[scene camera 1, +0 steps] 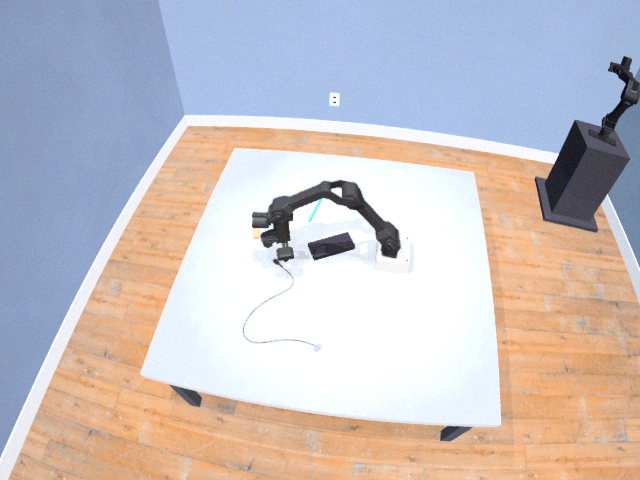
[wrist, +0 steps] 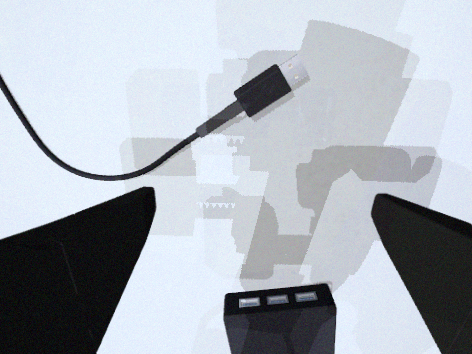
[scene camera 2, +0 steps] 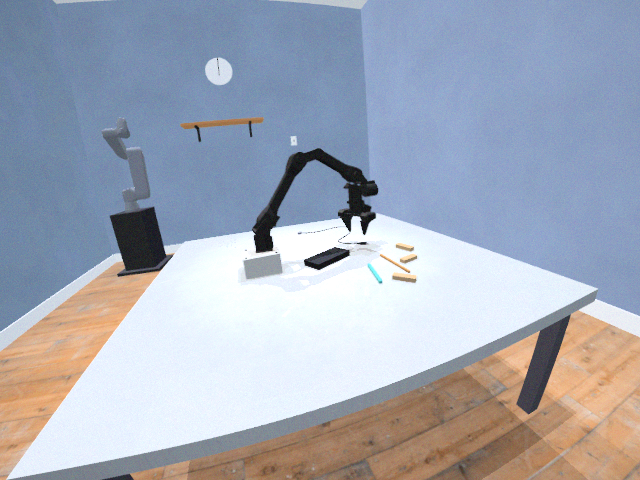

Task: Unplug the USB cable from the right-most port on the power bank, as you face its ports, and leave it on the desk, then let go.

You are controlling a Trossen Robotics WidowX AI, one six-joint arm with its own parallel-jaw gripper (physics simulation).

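Places are measured from the arm's base along level axes (x back, y left, z down), in centimetres.
Where they show: gripper, fingertip midpoint: (wrist: 265, 201) (scene camera 2: 357, 233); arm's base, origin of the base link: (scene camera 1: 389, 251) (scene camera 2: 264, 249).
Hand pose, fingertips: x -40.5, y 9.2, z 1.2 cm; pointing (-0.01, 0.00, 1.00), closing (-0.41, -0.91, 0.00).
Each offset is from my fingertips to the top centre of the thing. "pt": to the spot under its first point. Level surfaces: height alone.
The USB cable's black plug {pt dx -3.3, dy +1.5, dz +5.2 cm} (scene camera 1: 276, 261) (scene camera 2: 363, 242) (wrist: 263, 90) lies on the desk {dz +6.0 cm} (scene camera 1: 361, 372) (scene camera 2: 289, 361), its metal end bare and angled to the upper right in the wrist view. The thin cable (scene camera 1: 250, 316) (wrist: 111, 178) curves away from it. The dark power bank {dx +16.5, dy -11.2, dz +3.8 cm} (scene camera 1: 330, 246) (scene camera 2: 327, 257) (wrist: 280, 330) lies apart from the plug, and its three ports show empty in the wrist view. My gripper (scene camera 1: 285, 256) (scene camera 2: 357, 234) (wrist: 265, 201) is wide open above the desk near the plug, with nothing between its fingers.
A teal stick {dx +4.9, dy -30.1, dz +5.0 cm} (scene camera 1: 315, 210) (scene camera 2: 374, 272), an orange stick {dx -5.2, dy -24.6, dz +5.2 cm} (scene camera 2: 394, 262) and wooden blocks {dx -16.9, dy -12.0, dz +4.4 cm} (scene camera 2: 404, 246) {dx -11.8, dy -24.0, dz +4.5 cm} (scene camera 2: 408, 257) {dx -2.1, dy -37.5, dz +4.5 cm} (scene camera 2: 404, 277) lie beyond the power bank in scene camera 1's view. The cable's pale far end {pt dx +21.8, dy +34.2, dz +5.4 cm} (scene camera 1: 317, 347) (scene camera 2: 299, 233) rests on the desk. Another arm stands on a dark pedestal (scene camera 1: 581, 170) (scene camera 2: 138, 240).
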